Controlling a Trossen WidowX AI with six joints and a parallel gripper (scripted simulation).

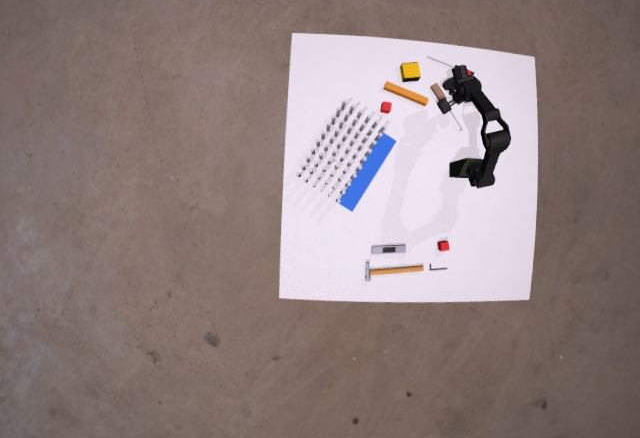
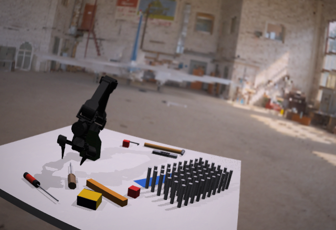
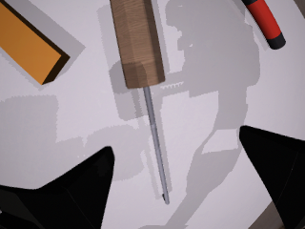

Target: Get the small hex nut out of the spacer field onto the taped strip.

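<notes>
My gripper tip is 1 cm past the hook tool, 3 cm to the right of it and 7 cm above it. From my gripper tip the other things lie so: orange bar (21 cm ahead, 4 cm to the right, 6 cm below); then blue taped strip (38 cm ahead, 34 cm to the left, 8 cm below); then yellow block (19 cm ahead, 15 cm to the right, 6 cm below).
</notes>
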